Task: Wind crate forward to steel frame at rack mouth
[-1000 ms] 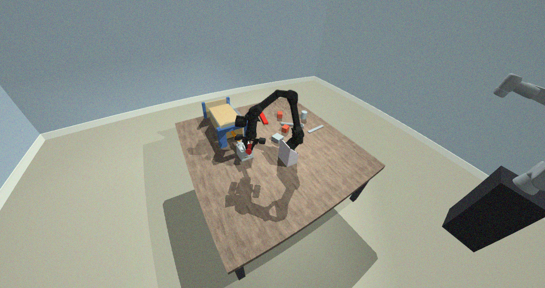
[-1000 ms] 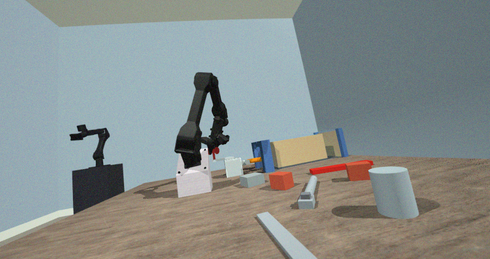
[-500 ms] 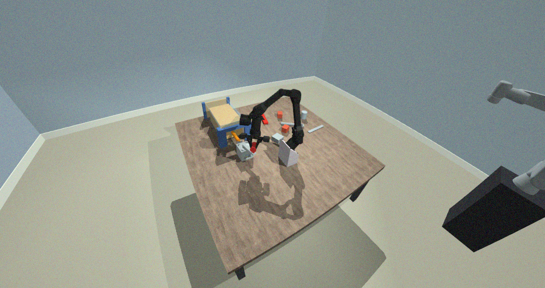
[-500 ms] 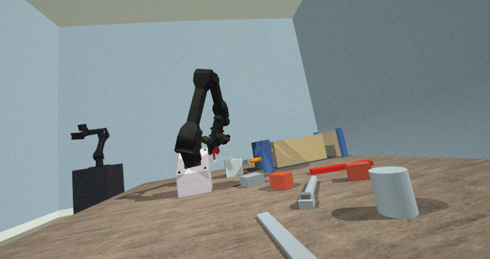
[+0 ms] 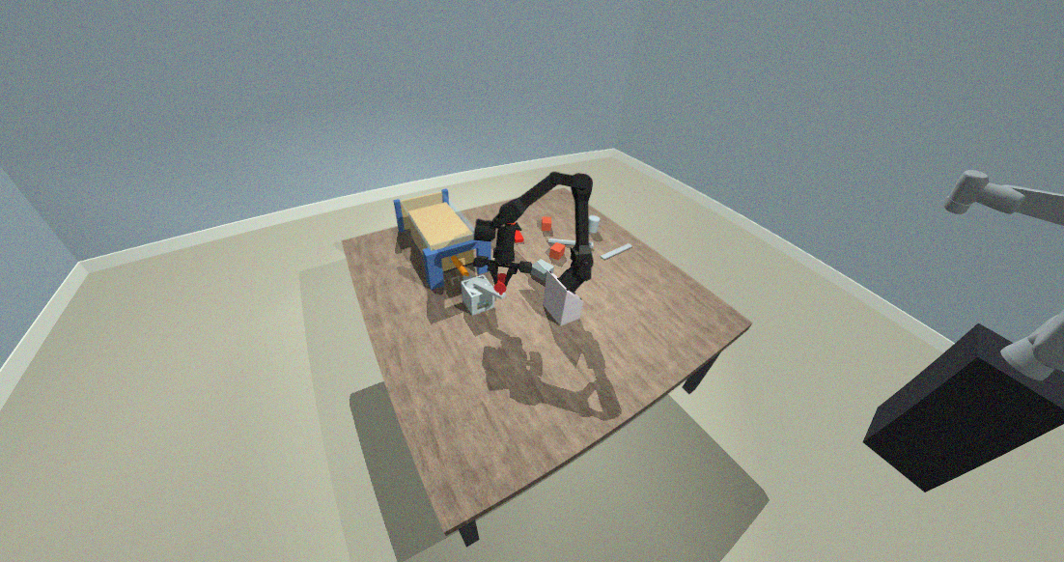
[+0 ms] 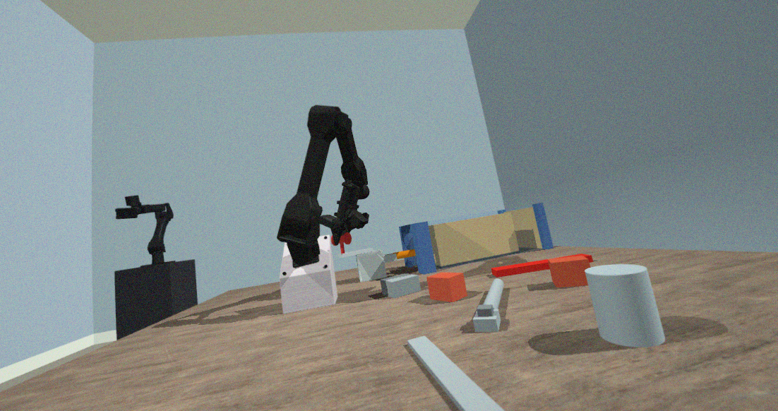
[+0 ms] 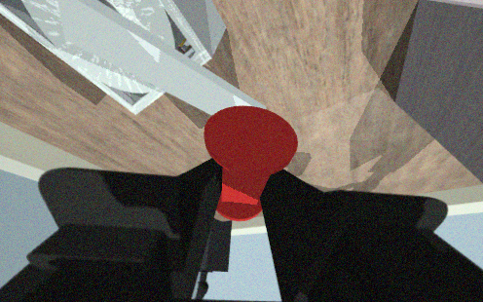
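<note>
Right now my gripper tip is 4 cm short of the winch handle, 3 cm above it and 1 cm to the right of it. Also, from my gripper tip: blue steel frame: 26 cm ahead, 3 cm to the left, 3 cm below; grey winch: 10 cm below, 8 cm ahead, 3 cm to the left; red knob: 1 cm to the right, 1 cm ahead.
</note>
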